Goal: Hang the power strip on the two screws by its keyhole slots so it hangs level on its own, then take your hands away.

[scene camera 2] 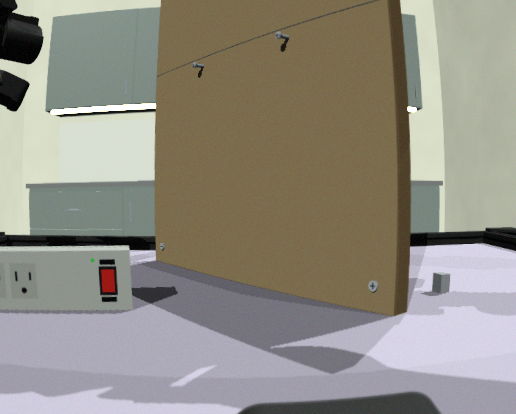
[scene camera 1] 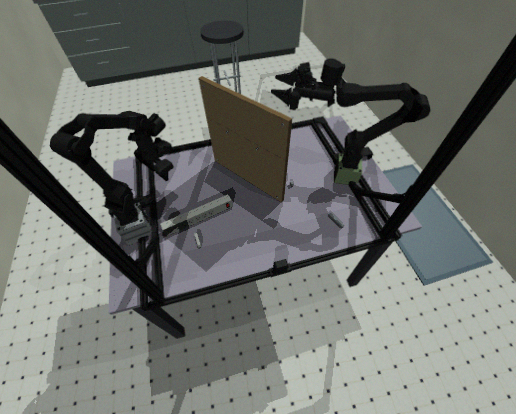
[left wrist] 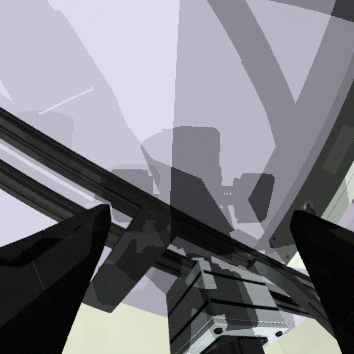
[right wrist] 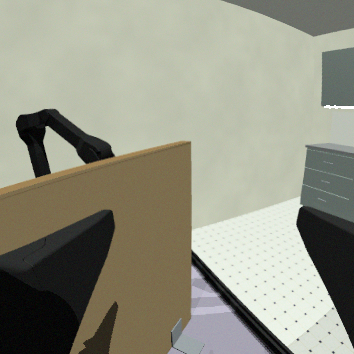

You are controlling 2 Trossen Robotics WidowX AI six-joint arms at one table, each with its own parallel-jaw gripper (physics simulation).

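Places are measured from the left arm's base along level axes (x ahead, y left, z up), in millimetres.
Pixels of known places: left gripper, fingertip midpoint: point(scene camera 1: 160, 175) point(left wrist: 203, 216); right gripper, fingertip midpoint: point(scene camera 1: 273, 83) point(right wrist: 207, 218); left arm's base, origin of the base link: point(scene camera 1: 128, 216) point(left wrist: 229, 349); right arm's base, origin of the base link: point(scene camera 1: 350, 162).
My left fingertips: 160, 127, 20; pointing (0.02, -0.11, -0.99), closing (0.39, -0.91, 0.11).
Note:
Ahead of a thing's pixels: the offset from my left fingertips to its top centre, as dx, dy, dz. "*": to the spot under its first point.
The long pale power strip {+82, -175, -76} point(scene camera 1: 199, 213) point(scene camera 2: 60, 280) stands on its long edge on the table, outlets and red switch facing front. Part of its dark back {* +34, -162, -99} point(left wrist: 320, 185) with a keyhole slot shows at the right of the left wrist view. The upright brown board {+347, -68, +294} point(scene camera 1: 245, 110) point(scene camera 2: 280, 150) point(right wrist: 155, 225) carries a left screw {+300, -6, +120} point(scene camera 1: 227, 131) point(scene camera 2: 198, 65) and a right screw {+367, -143, +120} point(scene camera 1: 257, 148) point(scene camera 2: 282, 36), both bare. My left gripper point(scene camera 1: 165, 159) point(left wrist: 203, 216) is open and empty, above the strip's left part. My right gripper point(scene camera 1: 276, 84) point(right wrist: 207, 218) is open and empty, high behind the board.
A small grey block {+513, -185, -108} point(scene camera 1: 291, 184) point(scene camera 2: 441, 283) lies right of the board. One small pale rod {+46, -277, -106} point(scene camera 1: 198, 240) lies in front of the strip, another rod {+583, -429, -113} point(scene camera 1: 335, 219) at the right. A metal bracket {* +326, +66, -124} point(right wrist: 187, 344) sits at the board's foot. Black rails point(scene camera 1: 220, 286) edge the table.

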